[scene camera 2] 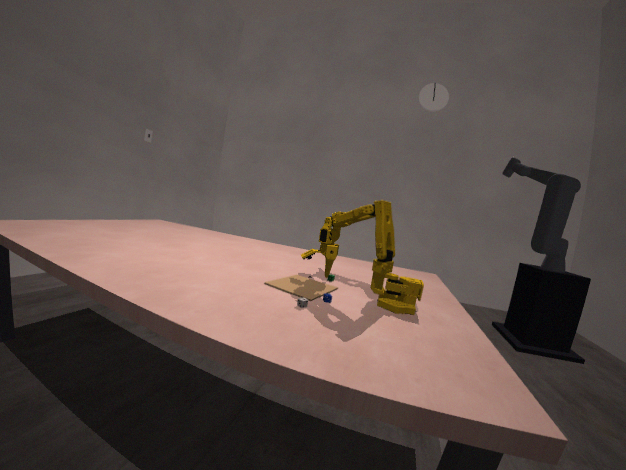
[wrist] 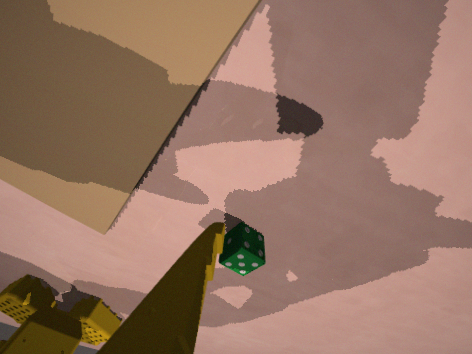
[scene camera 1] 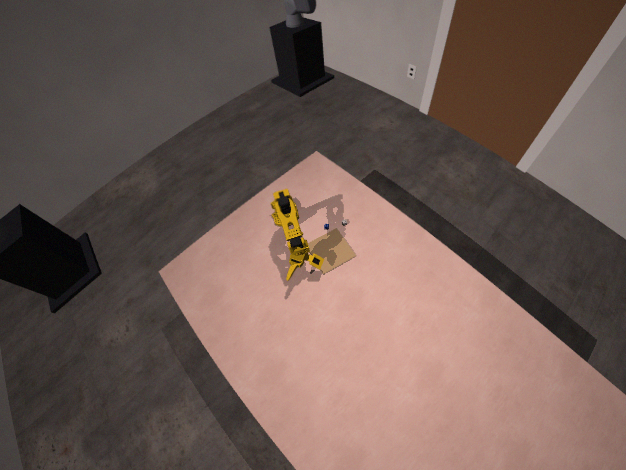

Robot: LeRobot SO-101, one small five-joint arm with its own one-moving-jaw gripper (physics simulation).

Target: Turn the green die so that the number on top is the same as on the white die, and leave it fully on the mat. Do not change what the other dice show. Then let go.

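Where they show: hand at its tool point: (scene camera 2: 326, 275) (wrist: 223, 234) (scene camera 1: 303, 260); arm's base at its link origin: (scene camera 2: 388, 303) (wrist: 67, 297).
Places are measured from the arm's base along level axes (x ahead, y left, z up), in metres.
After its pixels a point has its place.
Note:
The green die (scene camera 2: 331, 277) @(y -0.091, x 0.170, z 0.012 m) (wrist: 243, 248) @(y -0.095, x 0.182, z 0.015 m) rests on the table off the mat (scene camera 1: 341, 255) @(y 0.033, x 0.264, z 0.004 m) (scene camera 2: 283, 284) @(y 0.050, x 0.260, z 0.004 m) (wrist: 150, 35) @(y -0.038, x 0.234, z 0.004 m), past the mat's corner in the wrist view. Its brightest face, which looks to be the top, shows five pips. The arm hides it in scene camera 1. The white die (scene camera 1: 345, 222) @(y 0.141, x 0.179, z 0.014 m) (scene camera 2: 302, 302) @(y 0.152, x 0.171, z 0.012 m) is on the table beyond the mat; its number is too small to read. My gripper (scene camera 1: 294, 268) (scene camera 2: 328, 272) is fully open and holds nothing. In the wrist view its one visible jaw has its tip right beside the die's left side; contact is unclear.
A blue die (scene camera 1: 326, 226) @(y 0.076, x 0.140, z 0.016 m) (scene camera 2: 327, 297) @(y 0.088, x 0.135, z 0.012 m) lies near the mat's edge, between the white die and the arm. A small dark thing (scene camera 1: 311, 270) @(y -0.083, x 0.253, z 0.075 m), too small to identify, shows by the mat's corner. The arm's shadow falls across the mat and the pink table (scene camera 1: 404, 328) @(y -0.007, x 0.603, z 0.000 m) (scene camera 2: 202, 283) @(y 0.177, x 0.408, z 0.000 m).

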